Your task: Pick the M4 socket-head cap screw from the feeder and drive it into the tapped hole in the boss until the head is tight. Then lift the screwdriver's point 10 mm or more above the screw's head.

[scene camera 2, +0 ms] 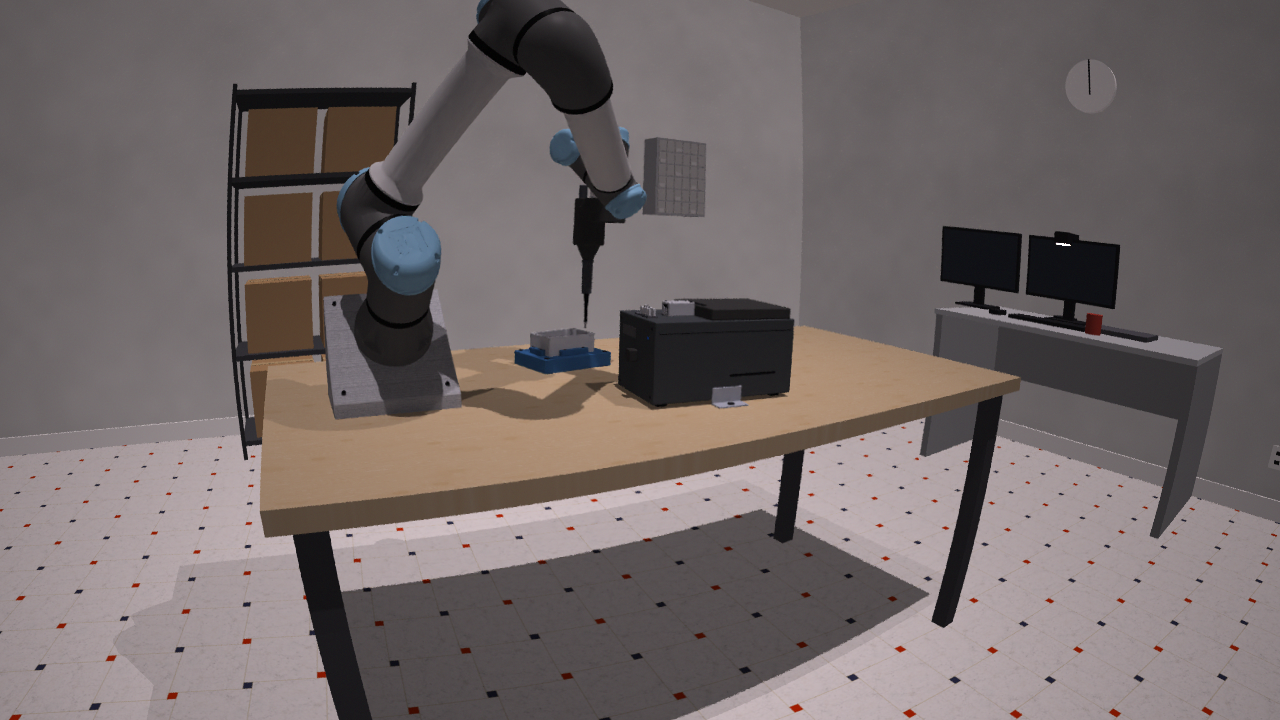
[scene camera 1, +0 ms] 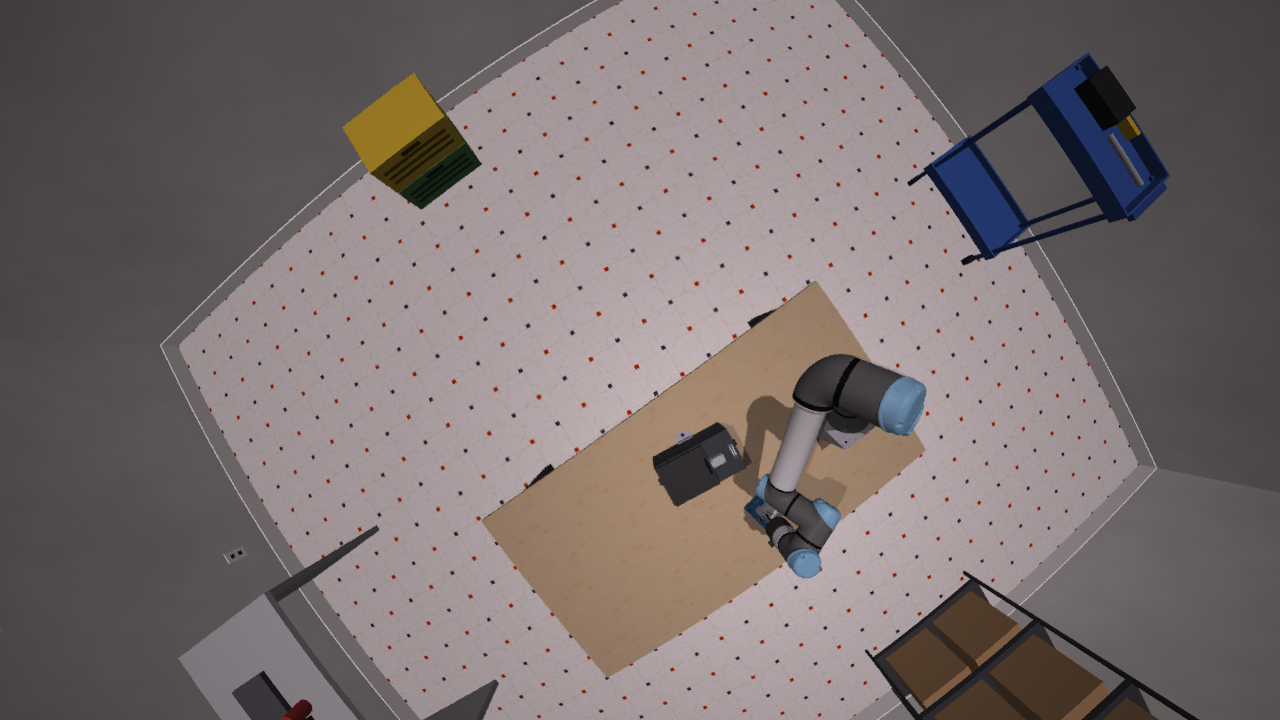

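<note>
The powered screwdriver (scene camera 2: 585,320) hangs point down from the wrist. In the scene camera 2 view its point is just above the right back part of the grey open-topped housing (scene camera 2: 562,342), with a small gap in the picture. The housing sits in a blue tray (scene camera 2: 563,360) (scene camera 1: 754,511) on the table. The boss and its tapped hole cannot be made out. In the scene camera 1 view the arm covers the screwdriver's point and part of the tray. The black screw feeder (scene camera 1: 691,476) (scene camera 2: 707,362) stands beside the tray. Whether a screw is on the bit is too small to tell.
The wooden table (scene camera 1: 608,555) (scene camera 2: 501,447) carries the arm's grey base (scene camera 2: 393,398) (scene camera 1: 844,436). A small metal bracket (scene camera 1: 684,436) (scene camera 2: 728,396) lies by the feeder. A shelf rack (scene camera 2: 322,96), a blue cart (scene camera 1: 975,192) and a desk (scene camera 2: 1074,333) stand away from the table.
</note>
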